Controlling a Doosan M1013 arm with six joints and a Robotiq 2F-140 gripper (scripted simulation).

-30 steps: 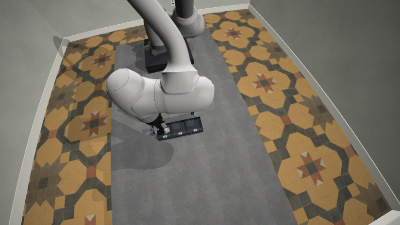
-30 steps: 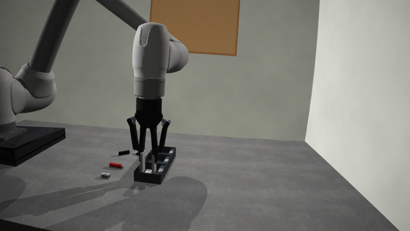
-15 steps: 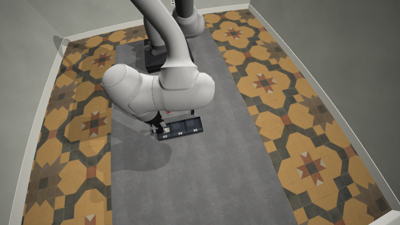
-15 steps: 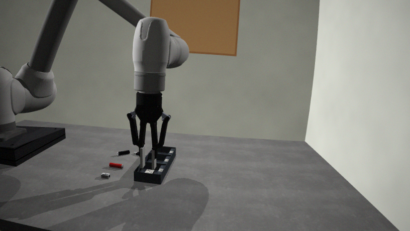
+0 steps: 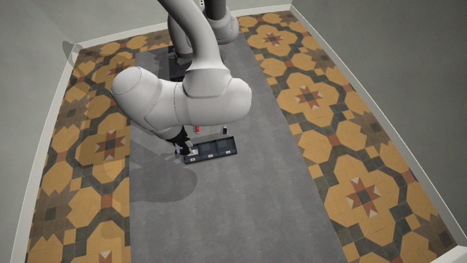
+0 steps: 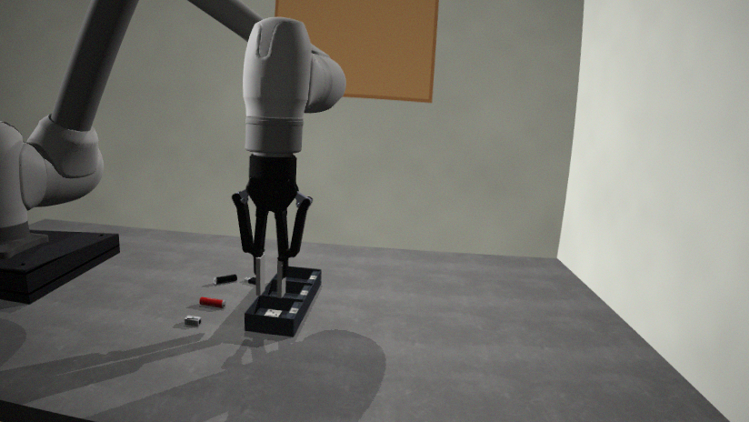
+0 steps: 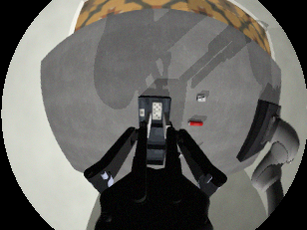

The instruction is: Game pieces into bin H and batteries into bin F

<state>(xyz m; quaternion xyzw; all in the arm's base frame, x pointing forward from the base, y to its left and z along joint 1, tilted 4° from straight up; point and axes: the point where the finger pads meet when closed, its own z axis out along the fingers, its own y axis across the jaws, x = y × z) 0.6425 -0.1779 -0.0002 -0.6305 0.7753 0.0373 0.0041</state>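
Now: the black battery 11 cm behind my hand, 18 cm to the left of it and 8 cm below it. The rest, counted from my hand: black three-compartment bin: 2 cm ahead, 8 cm to the left, 7 cm below; then white domino: 7 cm below; then red battery: 11 cm behind, 6 cm to the left, 8 cm below.
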